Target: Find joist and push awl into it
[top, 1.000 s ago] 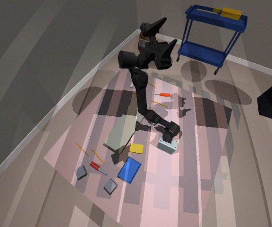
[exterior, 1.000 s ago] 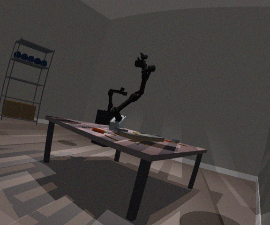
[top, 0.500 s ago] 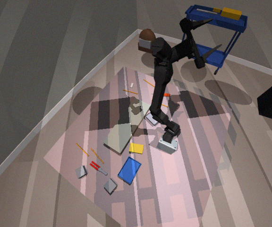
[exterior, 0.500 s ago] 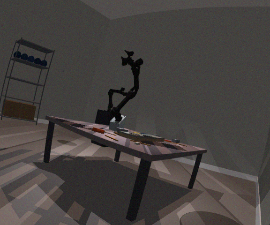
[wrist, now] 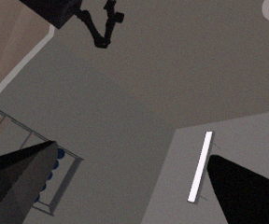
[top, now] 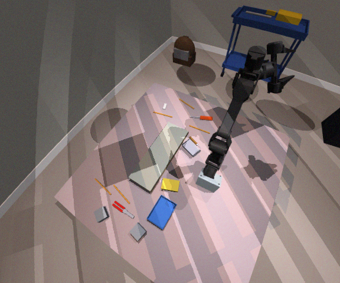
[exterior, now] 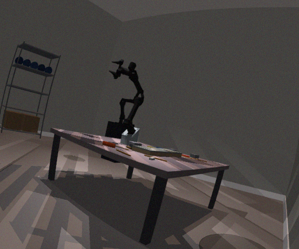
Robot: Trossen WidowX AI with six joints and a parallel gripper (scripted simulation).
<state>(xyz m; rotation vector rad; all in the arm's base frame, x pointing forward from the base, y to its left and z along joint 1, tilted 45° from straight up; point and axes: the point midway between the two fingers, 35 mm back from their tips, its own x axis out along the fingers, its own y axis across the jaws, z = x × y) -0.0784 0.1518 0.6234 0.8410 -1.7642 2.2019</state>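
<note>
The stud finder is 34 cm ahead of my gripper tip, 17 cm to the left of it and 66 cm below it. Also, from my gripper tip: yellow block: 37 cm ahead, 47 cm to the left, 66 cm below; awl: 31 cm ahead, 11 cm to the left, 66 cm below; white piece: 68 cm ahead, 15 cm to the right, 66 cm below.
</note>
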